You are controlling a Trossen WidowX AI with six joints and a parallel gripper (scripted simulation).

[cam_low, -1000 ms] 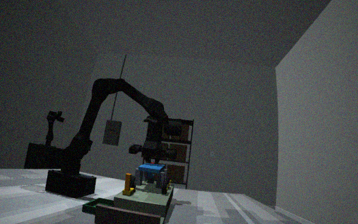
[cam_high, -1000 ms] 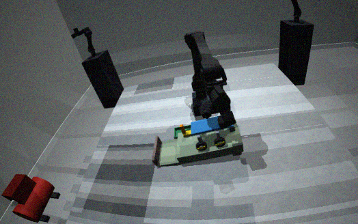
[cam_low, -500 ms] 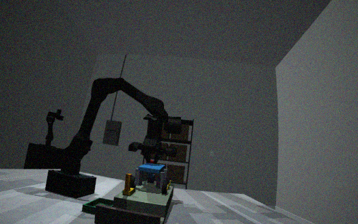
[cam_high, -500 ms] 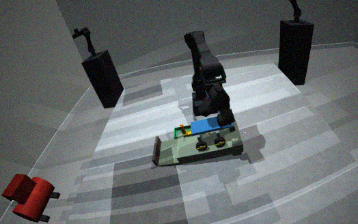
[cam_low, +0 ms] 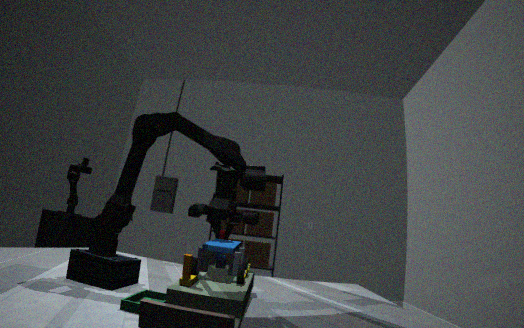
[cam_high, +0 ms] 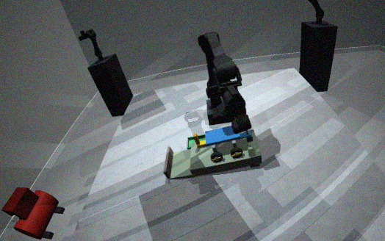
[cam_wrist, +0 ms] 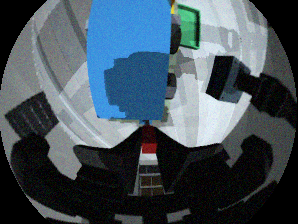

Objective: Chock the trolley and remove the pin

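Right now the green tray is 80 mm behind my gripper tip, 210 mm to the right of it and 150 mm below it. Round my gripper tip: stop pin (right at my gripper tip); trolley (30 mm ahead, 90 mm to the right, 40 mm below); pale green ramp (30 mm ahead, 90 mm to the right, 100 mm below).
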